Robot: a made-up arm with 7 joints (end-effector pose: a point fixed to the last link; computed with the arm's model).
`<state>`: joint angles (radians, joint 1 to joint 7).
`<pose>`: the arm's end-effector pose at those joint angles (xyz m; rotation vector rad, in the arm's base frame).
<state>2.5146 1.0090 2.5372 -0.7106 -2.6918 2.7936 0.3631</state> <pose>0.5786 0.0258 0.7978 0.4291 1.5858 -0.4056</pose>
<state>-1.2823 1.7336 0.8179 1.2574 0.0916 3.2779 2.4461</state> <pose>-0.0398 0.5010 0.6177 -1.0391 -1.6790 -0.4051</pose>
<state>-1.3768 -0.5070 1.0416 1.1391 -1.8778 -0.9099 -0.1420</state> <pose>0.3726 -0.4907 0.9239 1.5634 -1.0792 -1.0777</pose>
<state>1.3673 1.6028 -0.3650 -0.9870 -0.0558 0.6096 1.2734</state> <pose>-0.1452 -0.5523 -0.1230 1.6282 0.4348 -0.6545</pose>
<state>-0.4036 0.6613 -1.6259 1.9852 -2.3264 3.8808 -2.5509</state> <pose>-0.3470 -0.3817 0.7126 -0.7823 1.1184 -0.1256</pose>
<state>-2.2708 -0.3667 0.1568 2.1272 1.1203 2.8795 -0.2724</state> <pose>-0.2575 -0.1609 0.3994 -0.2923 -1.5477 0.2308</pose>
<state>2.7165 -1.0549 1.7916 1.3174 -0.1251 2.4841 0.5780</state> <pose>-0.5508 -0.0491 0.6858 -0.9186 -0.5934 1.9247</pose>
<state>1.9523 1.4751 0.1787 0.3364 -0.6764 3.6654 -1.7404</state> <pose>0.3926 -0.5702 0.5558 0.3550 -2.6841 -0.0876</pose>
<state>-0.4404 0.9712 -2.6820 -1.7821 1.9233 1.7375 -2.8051</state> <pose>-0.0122 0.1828 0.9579 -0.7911 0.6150 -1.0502</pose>
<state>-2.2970 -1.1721 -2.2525 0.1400 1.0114 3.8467 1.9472</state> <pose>-0.5714 -0.2780 0.7537 2.1341 0.1765 2.0145</pose>
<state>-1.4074 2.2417 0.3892 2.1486 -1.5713 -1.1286 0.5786</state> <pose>-0.0328 0.4628 0.6868 -0.8032 -2.2877 0.3959</pose>
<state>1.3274 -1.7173 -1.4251 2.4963 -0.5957 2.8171 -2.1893</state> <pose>0.4330 0.0369 0.3699 -1.0203 2.1339 -0.5283</pose>
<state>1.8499 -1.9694 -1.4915 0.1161 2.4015 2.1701 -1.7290</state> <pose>0.0937 0.6929 0.0571 -0.8975 -1.8534 -2.0582</pose>
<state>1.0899 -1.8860 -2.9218 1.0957 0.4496 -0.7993 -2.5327</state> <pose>0.4379 0.4694 0.7782 1.5253 1.0665 -1.2683</pose>
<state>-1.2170 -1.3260 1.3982 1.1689 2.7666 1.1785 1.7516</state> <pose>0.5950 -0.2161 0.5344 1.6801 0.0666 1.8395</pose>
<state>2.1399 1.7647 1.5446 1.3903 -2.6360 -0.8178 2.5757</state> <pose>-0.0551 -0.7215 0.2036 0.5141 1.2867 0.6739</pose>
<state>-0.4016 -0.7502 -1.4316 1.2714 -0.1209 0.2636 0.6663</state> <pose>0.0993 -0.7434 0.8228 0.9298 -1.9924 -0.1177</pose>
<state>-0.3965 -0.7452 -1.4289 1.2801 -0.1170 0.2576 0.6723</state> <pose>0.0977 -0.7432 0.8192 0.9295 -2.0080 -0.1205</pose>
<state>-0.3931 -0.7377 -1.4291 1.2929 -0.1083 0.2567 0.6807</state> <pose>0.0911 -0.7424 0.8159 0.9238 -2.0309 -0.1170</pose>
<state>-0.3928 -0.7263 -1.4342 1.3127 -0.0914 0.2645 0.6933</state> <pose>0.0760 -0.7406 0.8128 0.9079 -2.0664 -0.1030</pose>
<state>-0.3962 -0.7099 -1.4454 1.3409 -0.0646 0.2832 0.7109</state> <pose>0.0507 -0.7369 0.8099 0.8779 -2.1168 -0.0748</pose>
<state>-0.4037 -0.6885 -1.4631 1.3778 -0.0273 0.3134 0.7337</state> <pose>0.0148 -0.7304 0.8066 0.8300 -2.1824 -0.0308</pose>
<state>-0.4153 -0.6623 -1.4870 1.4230 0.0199 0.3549 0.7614</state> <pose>-0.0312 -0.7195 0.8023 0.7603 -2.2607 0.0298</pose>
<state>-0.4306 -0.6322 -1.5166 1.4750 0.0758 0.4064 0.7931</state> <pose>-0.0851 -0.7029 0.7962 0.6653 -2.3468 0.1068</pose>
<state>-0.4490 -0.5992 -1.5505 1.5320 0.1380 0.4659 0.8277</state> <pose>-0.1439 -0.6796 0.7875 0.5435 -2.4335 0.1976</pose>
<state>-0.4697 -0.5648 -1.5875 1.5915 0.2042 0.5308 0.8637</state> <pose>-0.2040 -0.6493 0.7760 0.3960 -2.5127 0.2987</pose>
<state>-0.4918 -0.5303 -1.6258 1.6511 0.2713 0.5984 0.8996</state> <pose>-0.2616 -0.6129 0.7617 0.2278 -2.5765 0.4046</pose>
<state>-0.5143 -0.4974 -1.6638 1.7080 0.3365 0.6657 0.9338</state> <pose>-0.3136 -0.5724 0.7453 0.0477 -2.6189 0.5093</pose>
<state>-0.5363 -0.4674 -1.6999 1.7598 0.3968 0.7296 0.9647</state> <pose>-0.3575 -0.5306 0.7282 -0.1327 -2.6382 0.6062</pose>
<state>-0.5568 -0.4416 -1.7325 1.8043 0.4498 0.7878 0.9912</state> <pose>-0.3924 -0.4905 0.7120 -0.3007 -2.6360 0.6909</pose>
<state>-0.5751 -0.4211 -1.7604 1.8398 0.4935 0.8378 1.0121</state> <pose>-0.4185 -0.4551 0.6982 -0.4445 -2.6180 0.7600</pose>
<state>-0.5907 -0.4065 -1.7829 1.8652 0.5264 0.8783 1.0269</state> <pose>-0.4367 -0.4264 0.6884 -0.5561 -2.5910 0.8124</pose>
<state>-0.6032 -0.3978 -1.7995 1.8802 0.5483 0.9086 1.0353</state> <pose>-0.4484 -0.4056 0.6832 -0.6311 -2.5620 0.8489</pose>
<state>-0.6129 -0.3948 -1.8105 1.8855 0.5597 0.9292 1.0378</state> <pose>-0.4553 -0.3926 0.6828 -0.6707 -2.5352 0.8712</pose>
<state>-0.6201 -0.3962 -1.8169 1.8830 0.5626 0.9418 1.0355</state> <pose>-0.4585 -0.3861 0.6865 -0.6813 -2.5125 0.8825</pose>
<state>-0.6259 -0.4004 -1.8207 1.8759 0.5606 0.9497 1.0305</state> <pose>-0.4598 -0.3836 0.6925 -0.6752 -2.4924 0.8873</pose>
